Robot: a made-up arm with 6 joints.
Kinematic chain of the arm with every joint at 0, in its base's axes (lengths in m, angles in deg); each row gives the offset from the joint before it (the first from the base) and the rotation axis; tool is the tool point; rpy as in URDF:
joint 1: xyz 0 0 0.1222 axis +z
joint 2: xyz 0 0 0 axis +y
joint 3: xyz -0.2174 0 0.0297 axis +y
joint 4: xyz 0.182 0 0.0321 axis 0.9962 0 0.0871
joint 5: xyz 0 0 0 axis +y
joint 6: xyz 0.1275 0 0.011 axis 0.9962 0 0.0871
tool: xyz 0 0 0 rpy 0 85 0
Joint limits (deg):
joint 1: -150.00..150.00
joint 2: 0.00..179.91
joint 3: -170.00..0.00
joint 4: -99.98..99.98
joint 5: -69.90..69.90
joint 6: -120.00..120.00
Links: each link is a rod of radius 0.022 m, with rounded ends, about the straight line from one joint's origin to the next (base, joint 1, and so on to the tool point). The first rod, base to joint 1, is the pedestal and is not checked.
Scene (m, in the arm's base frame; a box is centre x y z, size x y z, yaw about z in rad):
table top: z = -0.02
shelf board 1: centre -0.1 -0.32 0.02 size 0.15 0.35 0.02 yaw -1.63
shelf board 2: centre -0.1 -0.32 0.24 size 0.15 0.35 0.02 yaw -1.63
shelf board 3: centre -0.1 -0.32 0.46 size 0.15 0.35 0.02 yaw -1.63
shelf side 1: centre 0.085 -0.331 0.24 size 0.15 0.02 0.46 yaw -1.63
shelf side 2: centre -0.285 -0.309 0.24 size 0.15 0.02 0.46 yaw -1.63
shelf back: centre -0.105 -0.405 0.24 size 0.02 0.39 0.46 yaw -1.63
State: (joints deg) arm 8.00 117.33 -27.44 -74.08 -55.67 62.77
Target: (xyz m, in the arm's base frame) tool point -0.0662 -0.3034 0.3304
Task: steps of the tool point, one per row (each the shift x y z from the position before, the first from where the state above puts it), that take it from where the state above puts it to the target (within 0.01 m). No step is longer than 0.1 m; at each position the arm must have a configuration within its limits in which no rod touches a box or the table.
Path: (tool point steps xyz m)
1: 0.0433 -0.0527 0.0336
2: 0.0213 -0.0639 0.0376
3: -0.0029 -0.0654 0.0404
4: -0.0255 -0.0572 0.0419
5: -0.0422 -0.0408 0.0418
6: -0.0453 -0.0302 0.0189
7: -0.0502 -0.0155 0.0184
8: -0.0504 -0.0005 0.0173
9: -0.0460 0.0135 0.0159
10: -0.0377 0.0249 0.0143
11: -0.0076 -0.0433 0.0113
12: -0.0035 -0.0486 0.0003
13: 0.0026 -0.0512 -0.0116

